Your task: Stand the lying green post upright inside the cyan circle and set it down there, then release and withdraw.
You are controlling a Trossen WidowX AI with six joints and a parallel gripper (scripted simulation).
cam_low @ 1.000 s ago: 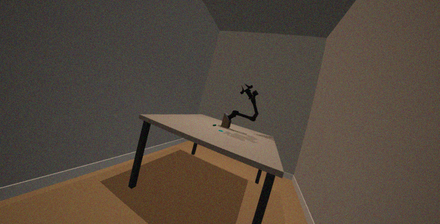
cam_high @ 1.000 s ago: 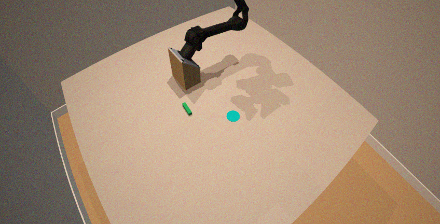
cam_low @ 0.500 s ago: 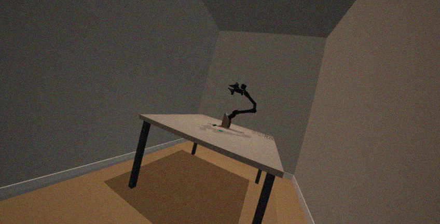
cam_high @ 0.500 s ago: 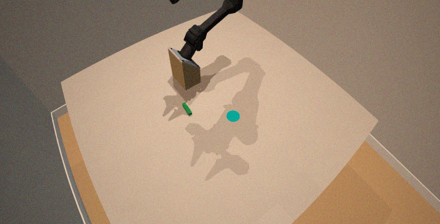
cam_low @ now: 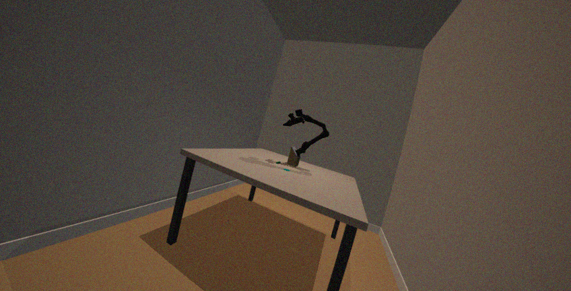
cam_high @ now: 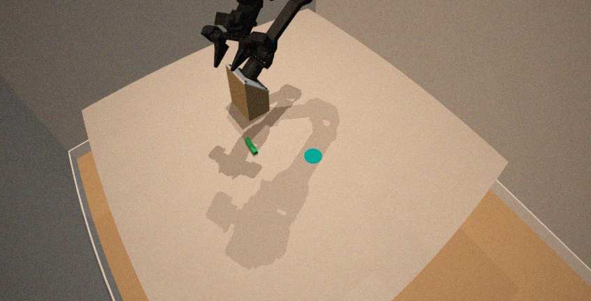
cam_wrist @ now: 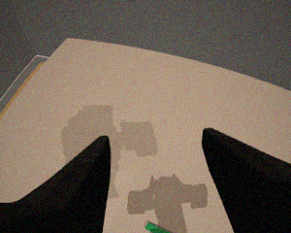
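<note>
Right now my gripper tip is 380 mm above the green post, 50 mm to the right of it and 20 mm past it. From my gripper tip the other things lie so: cyan circle 380 mm below, 210 mm to the left, 120 mm ahead.
</note>
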